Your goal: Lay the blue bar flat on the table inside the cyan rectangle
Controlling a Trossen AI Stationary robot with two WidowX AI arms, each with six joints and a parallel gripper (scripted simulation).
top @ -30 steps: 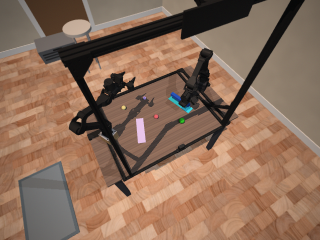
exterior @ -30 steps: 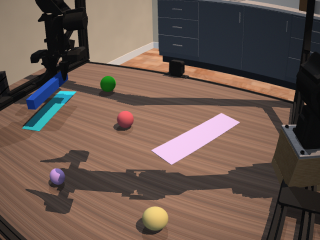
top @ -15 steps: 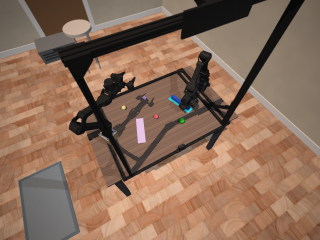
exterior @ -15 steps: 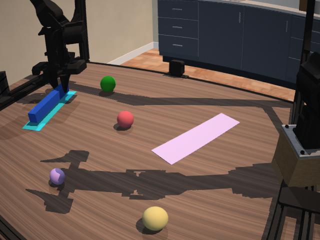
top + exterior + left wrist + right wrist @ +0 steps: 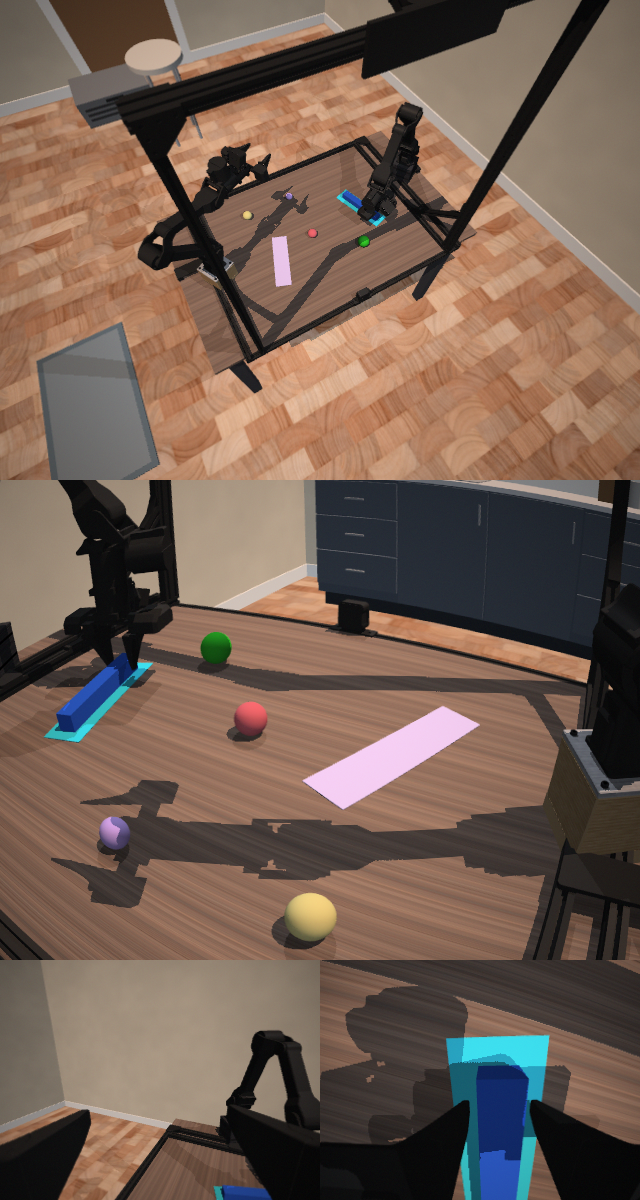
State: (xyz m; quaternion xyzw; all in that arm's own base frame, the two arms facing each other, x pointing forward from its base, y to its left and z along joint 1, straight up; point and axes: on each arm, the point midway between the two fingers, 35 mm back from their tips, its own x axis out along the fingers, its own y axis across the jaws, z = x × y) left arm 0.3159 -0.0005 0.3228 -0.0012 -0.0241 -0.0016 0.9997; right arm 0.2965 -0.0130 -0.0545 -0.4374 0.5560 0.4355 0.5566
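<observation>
Now: the blue bar 7 cm ahead of my right hand, 3 cm below it and 2 cm to the left of it. The rest, counted from my right hand: cyan rectangle 7 cm ahead, 5 cm below, 2 cm to the left; green ball 13 cm to the left, 9 cm behind, 2 cm below; red ball 28 cm to the left, 7 cm ahead, 3 cm below.
</observation>
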